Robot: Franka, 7 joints.
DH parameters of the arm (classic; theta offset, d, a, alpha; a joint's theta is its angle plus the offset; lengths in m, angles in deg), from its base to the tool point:
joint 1: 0 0.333 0 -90
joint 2: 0 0 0 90
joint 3: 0 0.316 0.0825 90
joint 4: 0 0 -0.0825 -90
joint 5: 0 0.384 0 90
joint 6: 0 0 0.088 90
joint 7: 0 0.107 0 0
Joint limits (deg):
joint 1: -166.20..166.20
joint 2: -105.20..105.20
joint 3: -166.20..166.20
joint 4: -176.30..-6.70
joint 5: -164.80..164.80
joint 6: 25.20..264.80
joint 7: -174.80..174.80
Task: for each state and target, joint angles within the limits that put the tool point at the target. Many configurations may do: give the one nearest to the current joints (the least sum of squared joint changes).
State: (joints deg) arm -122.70 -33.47 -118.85 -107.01 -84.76 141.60 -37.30
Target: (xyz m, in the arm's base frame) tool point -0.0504 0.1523 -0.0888
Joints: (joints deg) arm -123.02 -68.09 -160.36 -144.99 -83.35 129.63 -37.30
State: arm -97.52 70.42 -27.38 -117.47 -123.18 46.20 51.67
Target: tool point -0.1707 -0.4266 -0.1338
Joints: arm -88.17 86.72 -9.37 -103.30 -132.09 57.90 51.67
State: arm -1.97 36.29 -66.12 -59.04 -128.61 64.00 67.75
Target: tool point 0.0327 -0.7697 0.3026
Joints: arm -51.92 74.20 -55.89 -74.09 -130.92 84.87 67.75
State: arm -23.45 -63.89 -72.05 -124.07 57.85 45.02 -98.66
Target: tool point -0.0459 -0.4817 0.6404
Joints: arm 2.22 -51.64 -80.64 -104.06 66.61 69.43 -98.66
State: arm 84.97 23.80 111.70 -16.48 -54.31 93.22 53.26
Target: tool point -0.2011 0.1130 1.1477
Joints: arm 88.02 11.32 114.83 -20.72 -56.85 122.88 53.26
